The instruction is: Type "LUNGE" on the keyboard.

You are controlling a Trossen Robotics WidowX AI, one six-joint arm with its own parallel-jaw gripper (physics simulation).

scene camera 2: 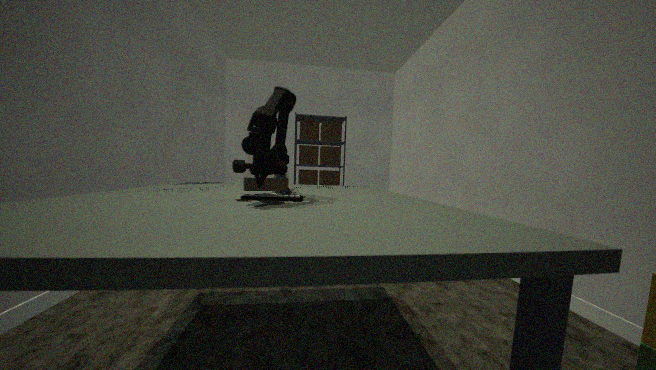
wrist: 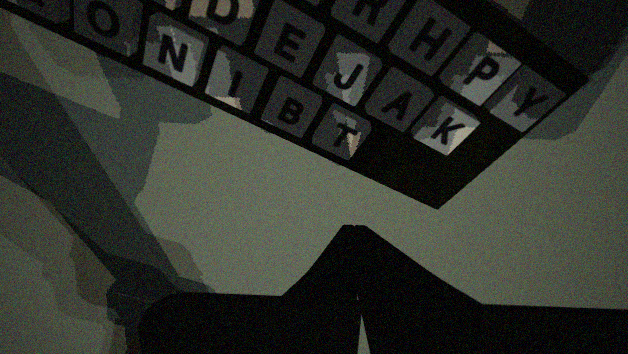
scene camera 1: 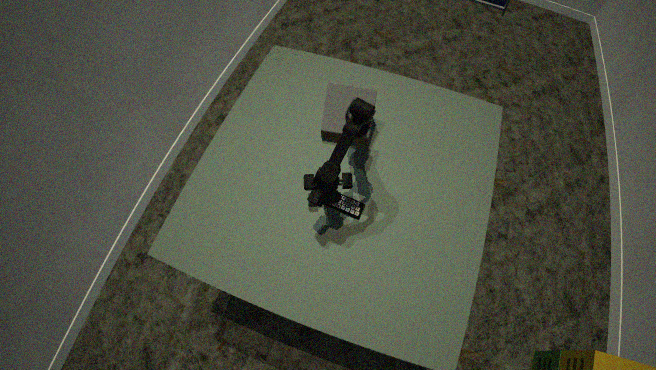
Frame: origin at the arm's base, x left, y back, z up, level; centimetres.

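Where they show: gripper, fingertip midpoint: [scene camera 2: 259,187] [wrist: 352,236].
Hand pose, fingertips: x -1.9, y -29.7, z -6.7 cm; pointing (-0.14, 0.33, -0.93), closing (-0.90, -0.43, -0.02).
After its pixels a point has its place.
The black keyboard [scene camera 1: 348,206] @[x 9.2, y -35.0, z -8.8 cm] [scene camera 2: 272,198] @[x 4.8, y -37.8, z -9.7 cm] [wrist: 415,167] @[x -3.5, y -32.1, z -9.2 cm] lies flat and slanted on the table. The arm hides its left part in scene camera 1. In the wrist view its N key [wrist: 173,52] @[x 6.0, y -32.4, z -8.7 cm] and E key [wrist: 290,41] @[x 2.9, y -34.3, z -8.7 cm] show at upper left and upper middle, partly shaded. L, U and G do not show there. My gripper [scene camera 2: 260,186] @[x -1.9, y -29.7, z -6.7 cm] [wrist: 352,236] @[x -1.9, y -29.7, z -6.7 cm] is shut and empty, pointing down. In the wrist view its joined tips appear below the keyboard's long edge, left of its near corner. In scene camera 2 they appear a little above the keyboard. The arm hides the tips in scene camera 1.
The pale table [scene camera 1: 425,165] @[x 32.9, y -2.6, z -10.4 cm] [scene camera 2: 310,272] @[x 19.7, y -83.9, z -12.6 cm] carries a low box-shaped block [scene camera 1: 336,107] @[x -11.9, y 1.1, z 2.9 cm] [scene camera 2: 250,184] @[x -12.4, y -7.3, z -7.4 cm] by the arm's base. Arm shadows fall across the keyboard and table. A shelf rack [scene camera 2: 320,143] with brown boxes stands at the far wall. A yellow object [scene camera 1: 625,361] shows beyond the table.
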